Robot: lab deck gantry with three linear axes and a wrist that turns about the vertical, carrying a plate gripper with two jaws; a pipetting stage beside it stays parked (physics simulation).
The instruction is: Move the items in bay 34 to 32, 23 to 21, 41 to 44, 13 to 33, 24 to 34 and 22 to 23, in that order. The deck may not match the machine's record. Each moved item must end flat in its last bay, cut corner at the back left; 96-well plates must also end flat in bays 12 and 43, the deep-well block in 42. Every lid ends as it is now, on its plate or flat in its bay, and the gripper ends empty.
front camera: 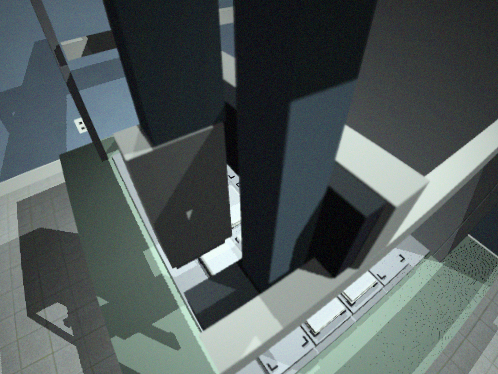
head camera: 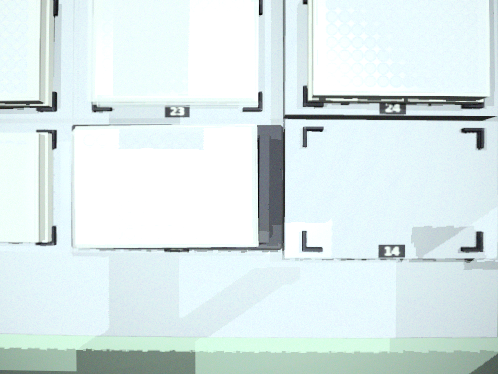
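Places are measured from the robot's base along level axes (x left, y back, z up), in metres.
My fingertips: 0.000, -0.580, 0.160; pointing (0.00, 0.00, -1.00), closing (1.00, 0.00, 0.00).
Ahead of a thing's pixels: the offset from my fingertips to its middle, as dx, dy, dz. "spot": to the spot under its first point.
In the head camera view, a white, faintly patterned item {+0.045, +0.189, -0.130} (head camera: 165,190) stands in bay 13, with a dark base strip at its right. A plain white item {+0.150, +0.188, -0.153} (head camera: 150,55) lies in bay 23. A plate with faint well rings {+0.150, +0.024, -0.138} (head camera: 400,50) (front camera: 325,316) lies in bay 24. Part of the bay 22 plate {spot: +0.143, +0.307, -0.146} (head camera: 17,55) and part of the bay 12 plate {spot: +0.043, +0.306, -0.145} (head camera: 17,187) show at the left. A white plate {+0.257, +0.024, -0.138} (front camera: 360,287) lies in bay 34. My gripper's jaws show in neither view; the beam hides the foot of its column. Bays 21, 32, 33 and 41 cannot be made out.
The pale gantry beam (front camera: 295,295) crosses low in the front camera view. The dark gripper column (front camera: 265,150) stands behind it, beside the grey block (front camera: 185,210) of the parked pipetting stage. Bay 14 {spot: +0.046, +0.025, -0.145} (head camera: 390,185) has no item on it. A green border (head camera: 300,345) runs along the deck front.
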